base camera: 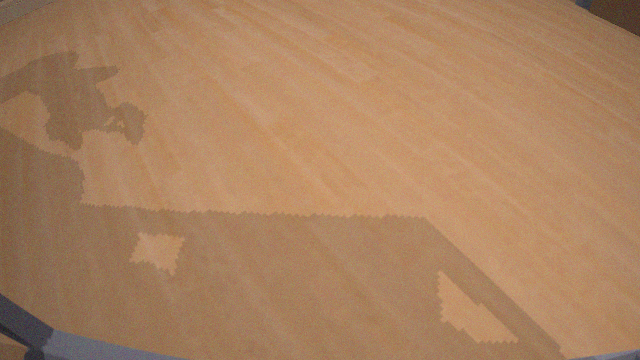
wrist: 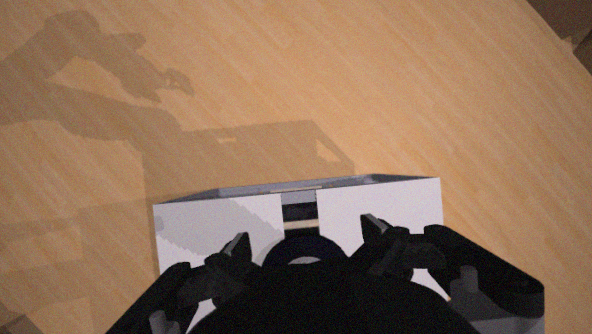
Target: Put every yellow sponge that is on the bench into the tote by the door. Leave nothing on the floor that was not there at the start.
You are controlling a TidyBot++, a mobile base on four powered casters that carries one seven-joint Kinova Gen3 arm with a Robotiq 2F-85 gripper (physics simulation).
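Places are measured from the arm's base along level axes (x ahead, y left, z up), in centimetres.
Pixels of known places: gripper, fingertip midpoint: (wrist: 305, 235).
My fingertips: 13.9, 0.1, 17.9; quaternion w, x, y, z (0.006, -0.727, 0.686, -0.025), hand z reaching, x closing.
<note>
Behind a point stands the place of what it marks, as x, y, z.
My gripper (wrist: 305, 235) {13.9, 0.1, 17.9} is open and empty in the wrist view, its two black fingers wide apart above the white top of my own base. No yellow sponge, bench or tote can be made out in the base camera view or the wrist view.
The wooden floor (base camera: 320, 125) {51.1, 4.9, -39.6} (wrist: 400, 100) {40.0, -40.9, -39.6} carries the shadows of my arm and base. A brown shape (base camera: 620, 15) {103.8, -79.4, -36.4} with a bit of blue beside it stands at the top right in the base camera view. A dark brown area (wrist: 565, 20) {66.3, -110.1, -34.6} shows at the wrist view's top right.
</note>
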